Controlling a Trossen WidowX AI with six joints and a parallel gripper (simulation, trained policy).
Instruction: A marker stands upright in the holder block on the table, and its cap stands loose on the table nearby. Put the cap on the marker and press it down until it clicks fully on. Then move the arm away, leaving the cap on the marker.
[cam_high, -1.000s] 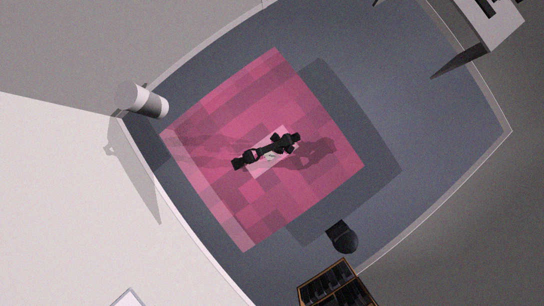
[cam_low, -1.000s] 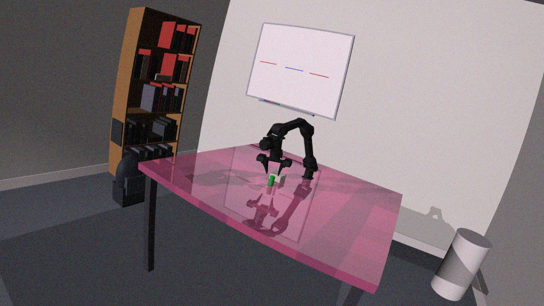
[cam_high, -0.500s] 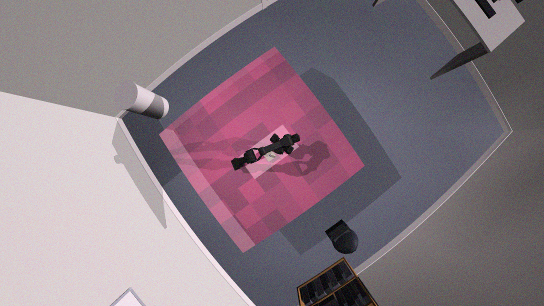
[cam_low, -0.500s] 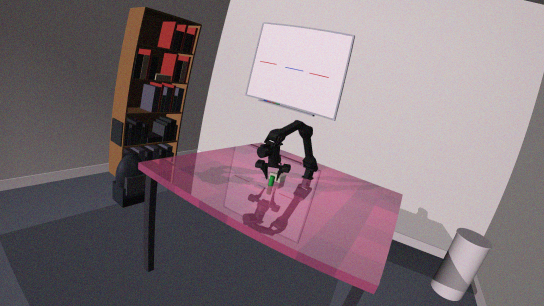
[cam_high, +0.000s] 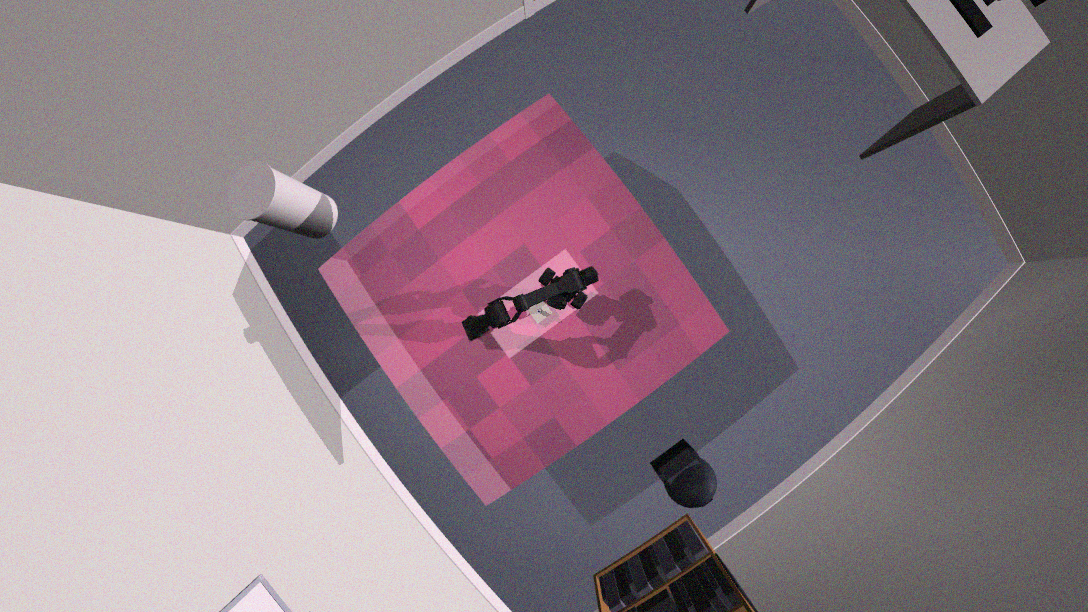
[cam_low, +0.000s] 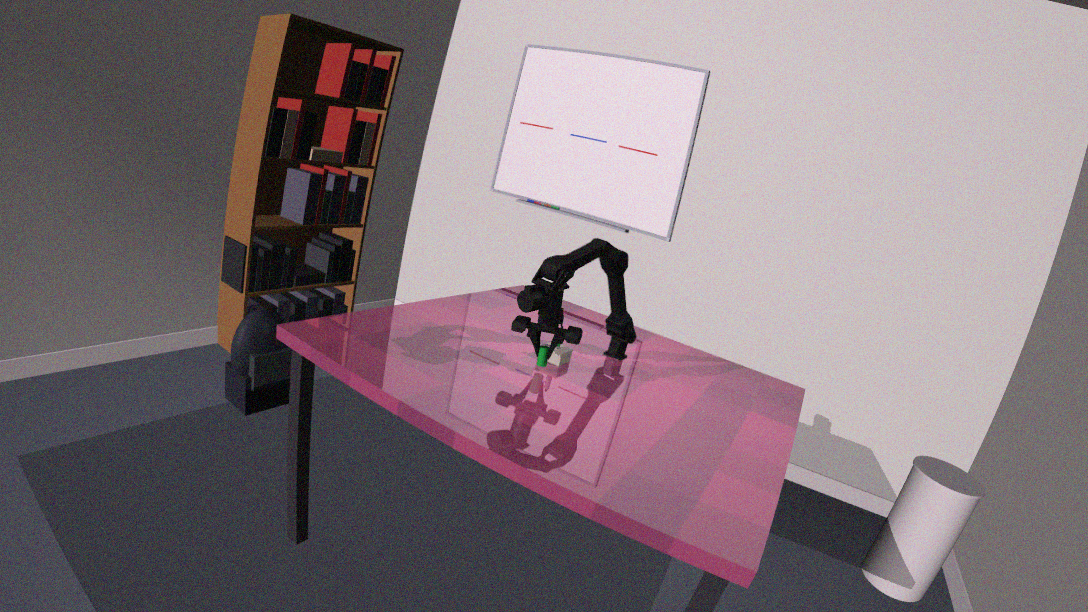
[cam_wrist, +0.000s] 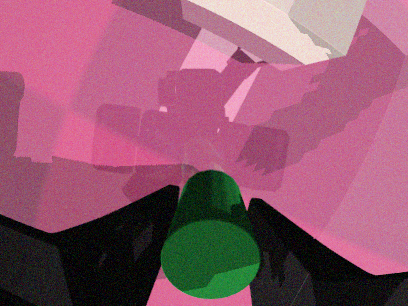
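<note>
Right now my gripper tip is 11 cm past the white holder block, 2 cm to the left of it and 2 cm above it. Also, from my gripper tip: green cap 1 cm ahead, 1 cm above.
</note>
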